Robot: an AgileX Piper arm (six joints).
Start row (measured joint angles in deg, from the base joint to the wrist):
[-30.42 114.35 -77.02 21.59 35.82 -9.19]
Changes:
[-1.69 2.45 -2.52 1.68 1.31 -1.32]
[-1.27 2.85 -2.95 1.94 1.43 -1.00]
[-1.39 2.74 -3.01 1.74 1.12 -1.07]
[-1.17 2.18 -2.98 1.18 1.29 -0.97]
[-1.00 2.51 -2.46 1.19 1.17 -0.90]
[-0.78 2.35 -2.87 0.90 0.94 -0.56]
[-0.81 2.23 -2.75 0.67 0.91 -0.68]
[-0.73 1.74 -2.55 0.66 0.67 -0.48]
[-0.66 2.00 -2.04 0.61 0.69 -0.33]
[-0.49 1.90 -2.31 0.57 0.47 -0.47]
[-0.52 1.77 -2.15 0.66 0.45 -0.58]
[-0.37 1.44 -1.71 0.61 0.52 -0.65]
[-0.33 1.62 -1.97 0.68 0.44 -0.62]
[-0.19 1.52 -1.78 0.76 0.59 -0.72]
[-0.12 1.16 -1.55 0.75 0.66 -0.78]
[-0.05 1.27 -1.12 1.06 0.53 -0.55]
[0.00 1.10 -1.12 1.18 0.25 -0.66]
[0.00 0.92 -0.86 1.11 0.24 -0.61]
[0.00 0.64 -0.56 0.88 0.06 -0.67]
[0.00 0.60 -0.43 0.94 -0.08 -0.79]
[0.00 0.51 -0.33 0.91 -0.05 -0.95]
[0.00 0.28 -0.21 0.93 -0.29 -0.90]
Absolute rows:
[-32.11 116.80 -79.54 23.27 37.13 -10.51]
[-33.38 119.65 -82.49 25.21 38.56 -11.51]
[-34.77 122.39 -85.50 26.95 39.68 -12.58]
[-35.94 124.57 -88.48 28.13 40.97 -13.55]
[-36.94 127.08 -90.94 29.32 42.14 -14.45]
[-37.72 129.43 -93.81 30.22 43.08 -15.01]
[-38.53 131.66 -96.56 30.89 43.99 -15.69]
[-39.26 133.40 -99.11 31.55 44.66 -16.17]
[-39.92 135.40 -101.15 32.16 45.35 -16.50]
[-40.41 137.30 -103.46 32.73 45.82 -16.97]
[-40.93 139.07 -105.61 33.39 46.27 -17.55]
[-41.30 140.51 -107.32 34.00 46.79 -18.20]
[-41.63 142.13 -109.29 34.68 47.23 -18.82]
[-41.82 143.65 -111.07 35.44 47.82 -19.54]
[-41.94 144.81 -112.62 36.19 48.48 -20.32]
[-41.99 146.08 -113.74 37.25 49.01 -20.87]
[-41.99 147.18 -114.86 38.43 49.26 -21.53]
[-41.99 148.10 -115.72 39.54 49.50 -22.14]
[-41.99 148.74 -116.28 40.42 49.56 -22.81]
[-41.99 149.34 -116.71 41.36 49.48 -23.60]
[-41.99 149.85 -117.04 42.27 49.43 -24.55]
[-41.99 150.13 -117.25 43.20 49.14 -25.45]

